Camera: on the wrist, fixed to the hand. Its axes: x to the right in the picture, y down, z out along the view.
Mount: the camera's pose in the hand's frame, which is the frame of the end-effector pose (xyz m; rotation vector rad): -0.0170 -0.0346 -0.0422 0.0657 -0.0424 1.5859
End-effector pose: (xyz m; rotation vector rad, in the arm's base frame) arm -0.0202 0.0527 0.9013 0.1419 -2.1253 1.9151
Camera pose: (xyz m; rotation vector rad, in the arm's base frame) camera 0.0107 0.0884 0.9335 1.2003 1.3551 -1.4826
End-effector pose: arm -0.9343 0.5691 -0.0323 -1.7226 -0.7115 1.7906
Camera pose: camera -0.8907 0.5816 0.0025 1.6645 -0.7696 -1.8422
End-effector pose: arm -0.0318 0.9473 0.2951 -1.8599 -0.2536 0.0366
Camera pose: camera -0.0473 0.9139 0.3389 -1.5514 1.2058 1.1262
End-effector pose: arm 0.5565 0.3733 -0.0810 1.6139 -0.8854 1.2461
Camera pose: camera 0.5697 0.4253 -0.1007 -0.6746 2.1246 -2.0008
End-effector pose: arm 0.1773 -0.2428 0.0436 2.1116 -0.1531 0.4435
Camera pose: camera 0.1605 -0.1897 0.0309 1.6356 -1.8744 1.2674
